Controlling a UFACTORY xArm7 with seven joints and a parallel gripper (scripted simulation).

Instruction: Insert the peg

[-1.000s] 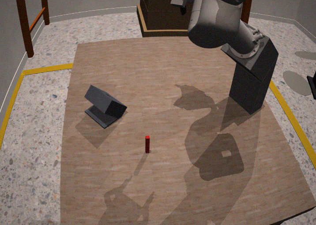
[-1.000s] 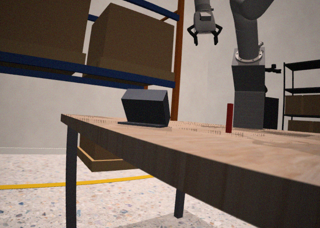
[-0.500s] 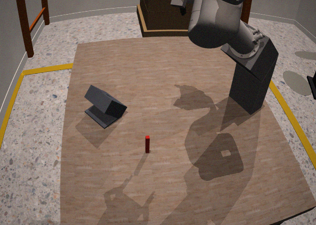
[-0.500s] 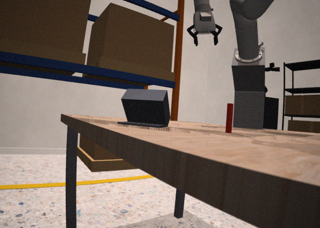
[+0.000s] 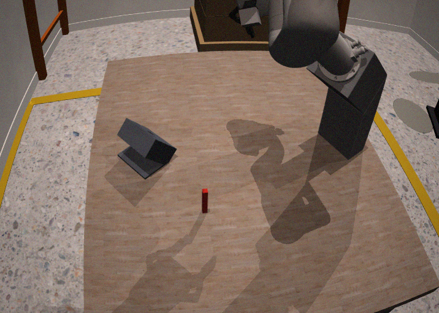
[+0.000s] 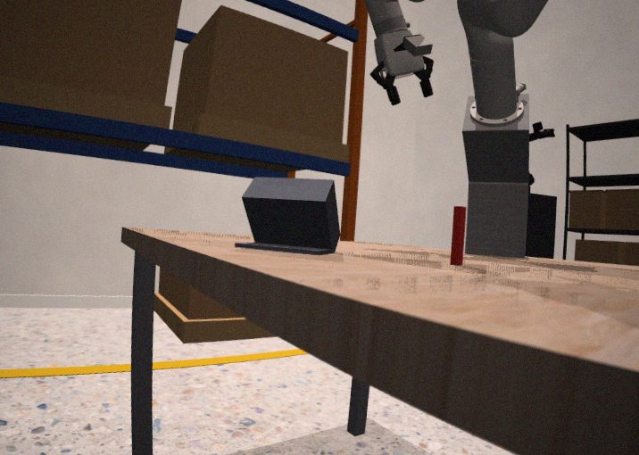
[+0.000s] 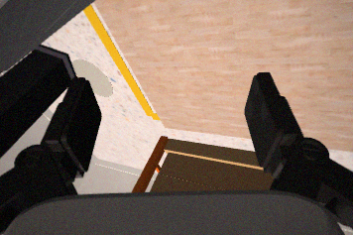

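The red peg is 60 mm ahead of my hand, 340 mm to the left of it and 320 mm below it.
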